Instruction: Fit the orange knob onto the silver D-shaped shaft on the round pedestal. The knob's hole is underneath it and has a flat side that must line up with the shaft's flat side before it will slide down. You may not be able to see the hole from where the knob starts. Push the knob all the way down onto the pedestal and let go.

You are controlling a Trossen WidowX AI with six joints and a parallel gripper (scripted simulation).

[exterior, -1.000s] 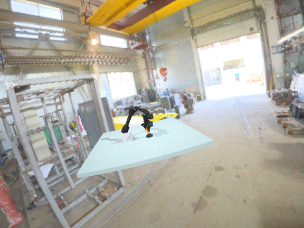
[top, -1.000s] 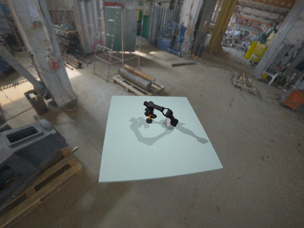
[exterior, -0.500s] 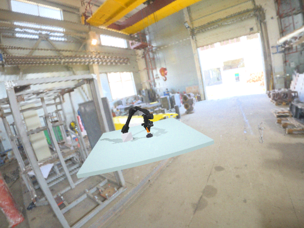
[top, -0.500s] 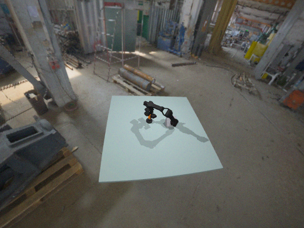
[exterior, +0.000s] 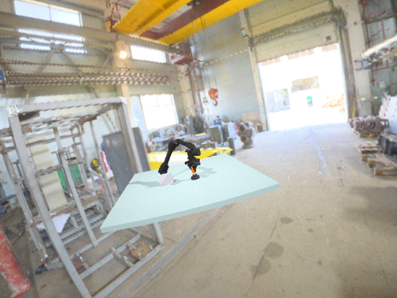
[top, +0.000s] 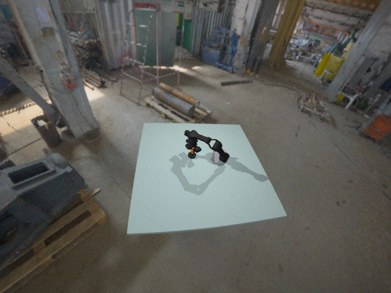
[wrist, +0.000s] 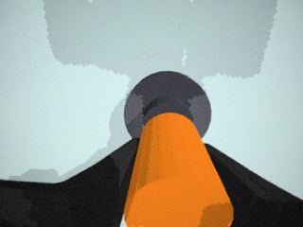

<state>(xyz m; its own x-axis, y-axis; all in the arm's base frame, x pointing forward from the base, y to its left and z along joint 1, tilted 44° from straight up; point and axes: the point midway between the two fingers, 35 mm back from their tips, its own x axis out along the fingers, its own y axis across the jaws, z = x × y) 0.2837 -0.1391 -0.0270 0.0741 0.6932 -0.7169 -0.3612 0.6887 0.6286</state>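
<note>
My gripper tip is 30 mm below the orange knob. Round my gripper tip: dark round pedestal: 40 mm below.
</note>
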